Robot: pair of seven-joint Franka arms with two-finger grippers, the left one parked.
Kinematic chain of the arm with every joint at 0, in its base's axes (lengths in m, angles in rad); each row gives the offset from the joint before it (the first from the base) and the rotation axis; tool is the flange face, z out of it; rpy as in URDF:
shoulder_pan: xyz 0 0 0.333 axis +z
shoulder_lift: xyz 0 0 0 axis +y
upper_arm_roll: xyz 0 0 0.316 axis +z
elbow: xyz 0.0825 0 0 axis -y
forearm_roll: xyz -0.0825 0 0.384 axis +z
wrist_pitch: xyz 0 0 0 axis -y
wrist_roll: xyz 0.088 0 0 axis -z
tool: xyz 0 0 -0.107 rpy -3.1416 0 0
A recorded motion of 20 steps. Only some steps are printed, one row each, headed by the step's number.
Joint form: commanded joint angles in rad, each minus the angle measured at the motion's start. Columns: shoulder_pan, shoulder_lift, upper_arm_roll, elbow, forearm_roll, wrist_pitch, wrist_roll.
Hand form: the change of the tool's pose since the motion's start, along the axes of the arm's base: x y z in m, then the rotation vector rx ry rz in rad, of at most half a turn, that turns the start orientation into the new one. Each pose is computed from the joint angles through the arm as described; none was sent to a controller.
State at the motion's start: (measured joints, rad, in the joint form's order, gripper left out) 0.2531 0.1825 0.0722 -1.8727 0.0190 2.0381 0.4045
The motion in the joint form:
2: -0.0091 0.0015 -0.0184 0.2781 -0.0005 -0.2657 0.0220
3: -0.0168 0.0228 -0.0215 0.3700 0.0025 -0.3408 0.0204
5: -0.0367 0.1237 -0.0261 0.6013 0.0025 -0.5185 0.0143
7: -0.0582 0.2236 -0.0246 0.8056 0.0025 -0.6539 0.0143
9: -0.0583 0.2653 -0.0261 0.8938 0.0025 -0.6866 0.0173
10: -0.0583 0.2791 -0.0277 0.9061 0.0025 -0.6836 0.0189
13: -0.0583 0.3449 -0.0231 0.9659 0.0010 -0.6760 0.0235
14: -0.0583 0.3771 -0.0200 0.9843 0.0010 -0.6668 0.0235
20: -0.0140 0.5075 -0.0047 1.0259 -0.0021 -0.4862 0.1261
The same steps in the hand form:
2: 0.0205 -0.0111 0.1079 0.0009 -0.0104 -0.0445
3: 0.0269 -0.0162 0.1322 0.0031 -0.0050 -0.0528
5: 0.0473 -0.0282 0.1629 -0.0070 0.0410 -0.0680
7: 0.0634 -0.0399 0.1814 -0.0106 0.0720 -0.0863
9: 0.0698 -0.0404 0.1911 -0.0059 0.0591 -0.0910
10: 0.0738 -0.0405 0.1877 -0.0056 0.0577 -0.0944
13: 0.0898 -0.0360 0.1711 -0.0022 0.0571 -0.0967
14: 0.0980 -0.0331 0.1581 -0.0006 0.0623 -0.0949
20: 0.1345 0.0134 0.1000 0.0367 -0.0172 -0.1509

